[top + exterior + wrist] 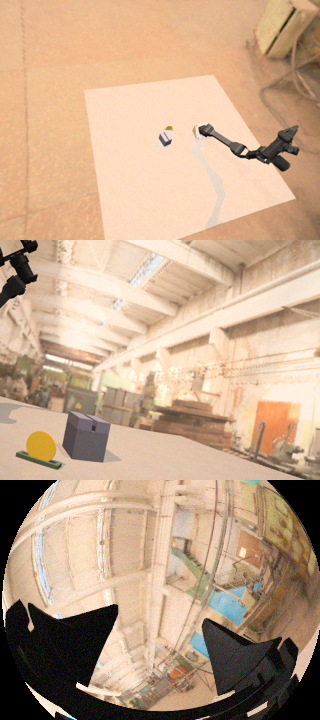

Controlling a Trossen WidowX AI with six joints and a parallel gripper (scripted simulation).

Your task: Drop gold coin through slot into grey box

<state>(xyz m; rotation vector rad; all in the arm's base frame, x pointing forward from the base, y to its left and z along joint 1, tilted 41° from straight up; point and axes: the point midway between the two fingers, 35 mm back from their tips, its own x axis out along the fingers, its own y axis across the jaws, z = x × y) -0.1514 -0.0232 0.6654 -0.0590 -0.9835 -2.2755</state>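
My gripper tip is now 35 cm short of the gold coin, 53 cm to the left of it and 59 cm above it.
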